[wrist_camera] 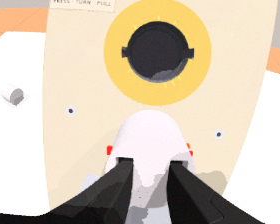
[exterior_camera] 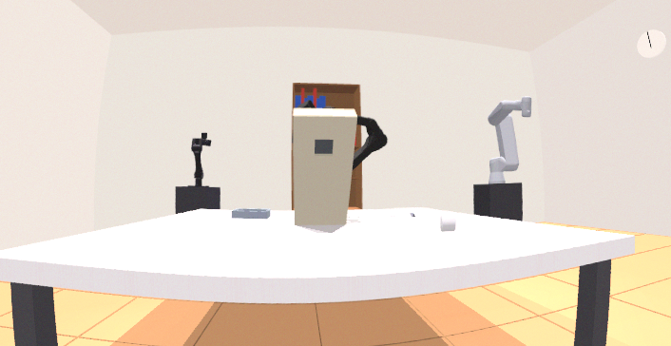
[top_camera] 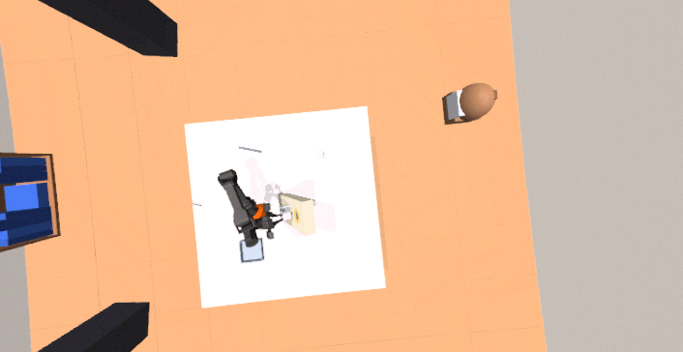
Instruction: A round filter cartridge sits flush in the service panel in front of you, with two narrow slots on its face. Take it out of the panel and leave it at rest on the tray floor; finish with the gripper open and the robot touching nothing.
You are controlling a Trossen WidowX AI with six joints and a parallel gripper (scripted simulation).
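My gripper tip is now 10 mm short of the white round filter cartridge and 10 mm above it. The rest, counted from my gripper tip: small white cylinder 170 mm ahead, 370 mm to the left, 240 mm below; then grey square tray 300 mm behind, 320 mm to the right, 250 mm below.
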